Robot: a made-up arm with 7 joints. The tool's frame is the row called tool. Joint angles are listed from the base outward.
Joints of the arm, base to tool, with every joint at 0 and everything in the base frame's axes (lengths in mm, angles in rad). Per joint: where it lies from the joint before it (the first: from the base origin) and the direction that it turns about. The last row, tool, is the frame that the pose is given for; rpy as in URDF.
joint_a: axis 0 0 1 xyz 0.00 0.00 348.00
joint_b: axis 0 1 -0.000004 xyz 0.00 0.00 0.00
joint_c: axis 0 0 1 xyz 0.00 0.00 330.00
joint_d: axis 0 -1 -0.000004 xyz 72.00 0.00 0.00
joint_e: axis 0 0.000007 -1 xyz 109.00 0.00 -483.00
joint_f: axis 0 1 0.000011 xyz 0.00 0.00 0.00
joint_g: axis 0 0.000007 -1 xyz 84.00 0.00 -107.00
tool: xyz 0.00 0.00 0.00 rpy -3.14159 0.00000 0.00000
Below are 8 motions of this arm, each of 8 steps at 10 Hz.
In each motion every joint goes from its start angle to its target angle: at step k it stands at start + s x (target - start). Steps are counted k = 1, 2, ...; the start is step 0. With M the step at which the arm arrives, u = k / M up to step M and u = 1 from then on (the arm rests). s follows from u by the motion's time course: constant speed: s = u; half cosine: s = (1 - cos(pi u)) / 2; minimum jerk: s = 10 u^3 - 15 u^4 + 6 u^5.
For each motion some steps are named. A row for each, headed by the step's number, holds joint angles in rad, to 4 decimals.
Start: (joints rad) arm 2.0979 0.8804 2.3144 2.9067 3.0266 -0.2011 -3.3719
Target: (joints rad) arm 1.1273 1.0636 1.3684 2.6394 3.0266 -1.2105 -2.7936
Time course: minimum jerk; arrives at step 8
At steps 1, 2, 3, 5, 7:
1: 2.0823 0.8833 2.2992 2.9024 3.0266 -0.2173 -3.3626
2: 1.9974 0.8994 2.2165 2.8790 3.0266 -0.3056 -3.3120
3: 1.8308 0.9308 2.0541 2.8331 3.0266 -0.4789 -3.2127
5: 1.3944 1.0132 1.6287 2.7130 3.0266 -0.9327 -2.9528
7: 1.1429 1.0607 1.3836 2.6437 3.0266 -1.1943 -2.8029

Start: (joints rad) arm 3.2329 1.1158 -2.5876 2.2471 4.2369 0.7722 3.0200
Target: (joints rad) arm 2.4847 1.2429 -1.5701 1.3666 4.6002 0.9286 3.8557
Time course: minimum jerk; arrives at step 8
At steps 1, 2, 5, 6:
1: 3.2209 1.1178 -2.5713 2.2330 4.2427 0.7747 3.0334
2: 3.1554 1.1290 -2.4823 2.1560 4.2745 0.7884 3.1065
5: 2.6906 1.2079 -1.8501 1.6089 4.5002 0.8856 3.6257
6: 2.5622 1.2297 -1.6754 1.4577 4.5626 0.9124 3.7692

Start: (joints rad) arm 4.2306 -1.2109 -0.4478 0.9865 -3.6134 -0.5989 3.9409
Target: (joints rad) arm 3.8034 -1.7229 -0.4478 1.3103 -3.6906 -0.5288 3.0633
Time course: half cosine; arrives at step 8
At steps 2, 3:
2: 4.1680 -1.2859 -0.4478 1.0339 -3.6247 -0.5886 3.8124
3: 4.0987 -1.3689 -0.4478 1.0864 -3.6372 -0.5773 3.6700

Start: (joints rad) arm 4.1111 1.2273 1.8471 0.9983 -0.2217 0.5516 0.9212
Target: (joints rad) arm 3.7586 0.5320 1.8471 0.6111 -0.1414 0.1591 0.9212
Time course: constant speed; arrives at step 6
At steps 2, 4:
2: 3.9936 0.9955 1.8471 0.8692 -0.1949 0.4208 0.9212
4: 3.8761 0.7638 1.8471 0.7402 -0.1682 0.2899 0.9212

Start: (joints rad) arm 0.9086 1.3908 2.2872 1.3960 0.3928 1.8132 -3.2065
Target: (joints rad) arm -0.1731 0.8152 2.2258 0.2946 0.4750 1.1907 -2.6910
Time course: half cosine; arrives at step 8
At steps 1, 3, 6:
1: 0.8674 1.3689 2.2849 1.3541 0.3959 1.7895 -3.1869
3: 0.5747 1.2131 2.2682 1.0560 0.4182 1.6211 -3.0474
6: -0.0147 0.8995 2.2348 0.4559 0.4630 1.2819 -2.7665

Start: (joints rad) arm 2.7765 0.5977 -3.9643 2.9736 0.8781 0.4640 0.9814
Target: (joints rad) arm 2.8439 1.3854 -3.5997 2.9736 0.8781 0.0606 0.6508
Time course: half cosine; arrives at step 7
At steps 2, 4, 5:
2: 2.7892 0.7460 -3.8957 2.9736 0.8781 0.3881 0.9192
4: 2.8177 1.0792 -3.7414 2.9736 0.8781 0.2174 0.7793
5: 2.8312 1.2371 -3.6683 2.9736 0.8781 0.1365 0.7130

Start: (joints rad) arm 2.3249 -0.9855 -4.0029 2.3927 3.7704 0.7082 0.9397
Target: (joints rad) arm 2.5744 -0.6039 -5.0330 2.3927 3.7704 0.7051 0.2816
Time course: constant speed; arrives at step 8
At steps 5, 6, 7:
5: 2.4808 -0.7470 -4.6467 2.3927 3.7704 0.7063 0.5284
6: 2.5120 -0.6993 -4.7755 2.3927 3.7704 0.7059 0.4461
7: 2.5432 -0.6516 -4.9042 2.3927 3.7704 0.7055 0.3639

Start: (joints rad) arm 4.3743 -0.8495 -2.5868 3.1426 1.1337 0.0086 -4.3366
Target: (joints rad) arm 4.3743 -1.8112 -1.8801 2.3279 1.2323 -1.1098 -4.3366
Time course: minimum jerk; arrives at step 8
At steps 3, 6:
3: 4.3743 -1.1142 -2.3923 2.9184 1.1608 -0.2992 -4.3366
6: 4.3743 -1.7116 -1.9533 2.4122 1.2221 -0.9940 -4.3366

